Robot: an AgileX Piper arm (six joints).
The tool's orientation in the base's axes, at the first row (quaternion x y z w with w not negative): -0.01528, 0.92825, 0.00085, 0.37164
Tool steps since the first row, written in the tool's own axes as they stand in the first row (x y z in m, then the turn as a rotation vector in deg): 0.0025, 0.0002, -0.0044, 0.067, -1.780, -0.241; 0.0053, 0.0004, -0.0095, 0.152, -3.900, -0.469; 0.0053, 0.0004, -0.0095, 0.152, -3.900, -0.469; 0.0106, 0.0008, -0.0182, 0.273, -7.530, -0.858; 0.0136, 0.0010, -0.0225, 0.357, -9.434, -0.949; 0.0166, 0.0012, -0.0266, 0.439, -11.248, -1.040; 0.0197, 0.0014, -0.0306, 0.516, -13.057, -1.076; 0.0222, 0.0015, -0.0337, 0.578, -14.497, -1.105; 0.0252, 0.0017, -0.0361, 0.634, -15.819, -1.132; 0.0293, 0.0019, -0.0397, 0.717, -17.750, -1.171; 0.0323, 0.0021, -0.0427, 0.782, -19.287, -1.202; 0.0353, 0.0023, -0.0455, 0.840, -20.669, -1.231
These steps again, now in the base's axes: -0.0048, 0.0001, 0.0015, -0.163, -1.784, 0.146; -0.0104, 0.0001, 0.0032, -0.320, -3.908, 0.273; -0.0104, 0.0001, 0.0032, -0.320, -3.908, 0.273; -0.0202, 0.0003, 0.0059, -0.571, -7.545, 0.506; -0.0254, 0.0003, 0.0069, -0.639, -9.452, 0.533; -0.0304, 0.0004, 0.0078, -0.709, -11.268, 0.560; -0.0354, 0.0005, 0.0085, -0.737, -13.079, 0.550; -0.0394, 0.0004, 0.0091, -0.760, -14.521, 0.543; -0.0432, 0.0005, 0.0087, -0.781, -15.844, 0.537; -0.0486, 0.0006, 0.0085, -0.812, -17.777, 0.526; -0.0529, 0.0007, 0.0086, -0.836, -19.315, 0.519; -0.0570, 0.0007, 0.0086, -0.857, -20.699, 0.514
